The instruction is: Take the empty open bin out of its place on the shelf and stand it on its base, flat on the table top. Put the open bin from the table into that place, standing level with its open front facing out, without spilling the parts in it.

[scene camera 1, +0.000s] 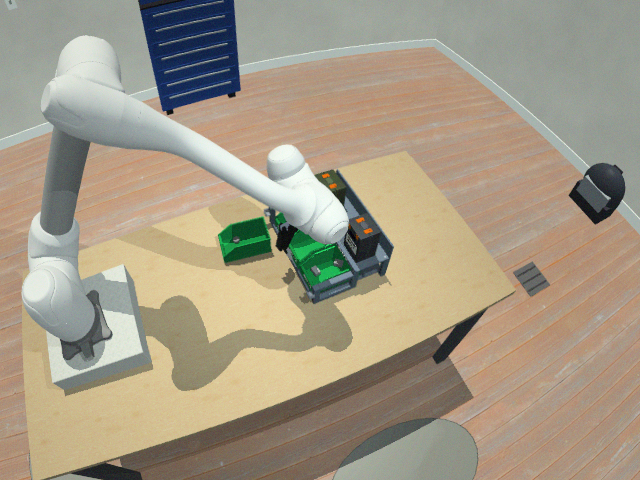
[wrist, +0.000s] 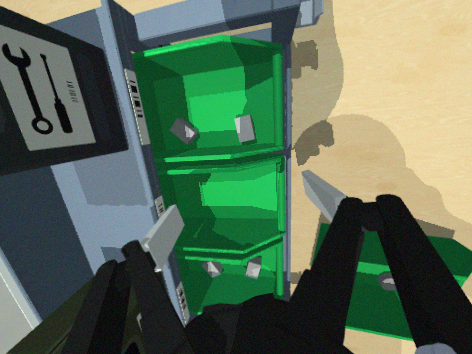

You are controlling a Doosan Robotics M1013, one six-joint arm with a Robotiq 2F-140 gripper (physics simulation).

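Where they show: gripper, between the fingertips: (scene camera 1: 307, 244) (wrist: 239, 199); arm's base, origin of its link: (scene camera 1: 81, 325).
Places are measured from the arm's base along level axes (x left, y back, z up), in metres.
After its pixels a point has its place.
Observation:
The empty green open bin (scene camera 1: 309, 246) @(y -0.818, x -0.067, z -0.081 m) (wrist: 240, 195) @(y -0.806, x -0.074, z -0.081 m) is in the middle place of the grey-blue shelf (scene camera 1: 336, 289) @(y -0.797, x -0.262, z -0.074 m) (wrist: 190, 20) @(y -0.795, x -0.259, z -0.005 m), between two green bins with grey parts. I cannot tell whether it sits fully level. The other green open bin (scene camera 1: 247, 248) @(y -0.618, x 0.009, z -0.038 m) (wrist: 372, 306) @(y -0.649, x 0.102, z -0.049 m) stands on the table top beside the shelf; a grey part shows inside it. My gripper (scene camera 1: 290, 238) (wrist: 239, 199) @(y -0.792, x -0.095, z -0.018 m) is wide open and empty above the shelf's bin row. In the wrist view its fingertips are on either side of the row, near the empty bin's lower half. The arm hides one finger in the scene view.
One neighbouring bin (scene camera 1: 324, 269) @(y -0.810, x -0.173, z -0.081 m) (wrist: 215, 107) @(y -0.813, x -0.201, z -0.081 m) holds two grey parts; the other (wrist: 230, 286) @(y -0.850, x 0.072, z -0.056 m) also shows two. A black case (scene camera 1: 361, 240) @(y -0.872, x -0.255, z 0.128 m) (wrist: 55, 95) @(y -0.873, x -0.212, z 0.060 m) and an olive case (scene camera 1: 333, 184) @(y -0.944, x -0.009, z 0.109 m) stand in the shelf's other row. The robot's pale base block (scene camera 1: 126, 335) @(y -0.132, x -0.108, z -0.001 m) is at the table's left.

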